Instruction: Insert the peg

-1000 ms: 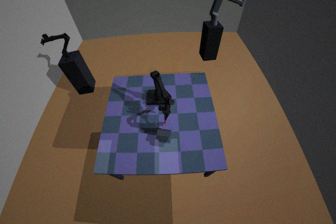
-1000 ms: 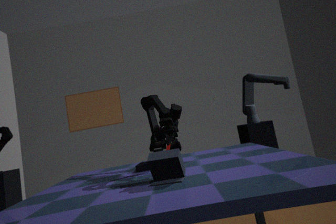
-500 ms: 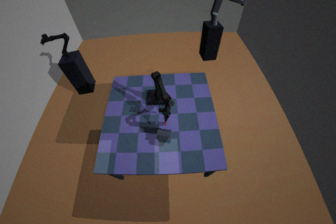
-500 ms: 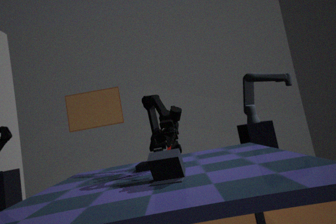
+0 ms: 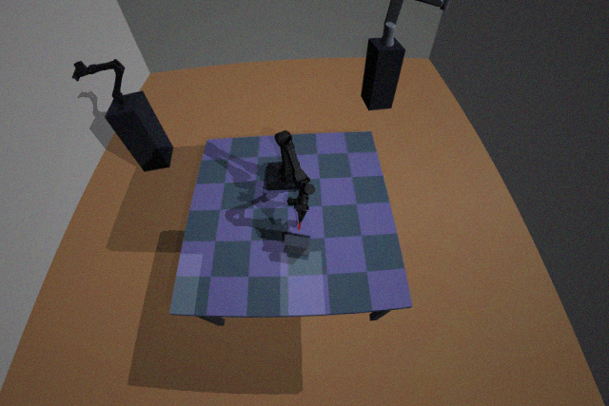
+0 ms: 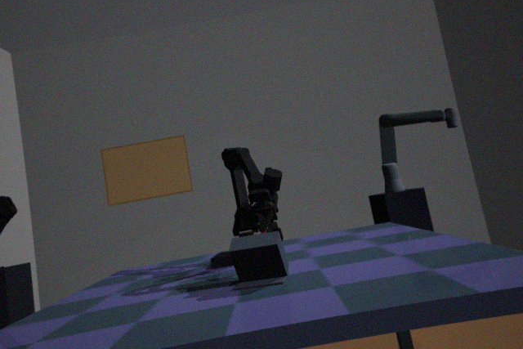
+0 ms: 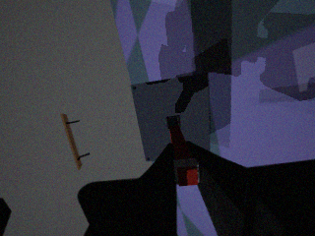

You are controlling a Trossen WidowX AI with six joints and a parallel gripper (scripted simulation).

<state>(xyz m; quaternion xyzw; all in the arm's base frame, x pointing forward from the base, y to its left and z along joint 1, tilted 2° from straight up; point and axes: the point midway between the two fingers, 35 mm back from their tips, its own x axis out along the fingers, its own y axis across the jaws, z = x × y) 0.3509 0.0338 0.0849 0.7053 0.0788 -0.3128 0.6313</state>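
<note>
Now: gripper tip 8 cm short of the sloped panel block, 5 cm above it and 3 cm to the left of it. Also, from my gripper tip: red peg (1 cm behind, 1 cm above).
</note>
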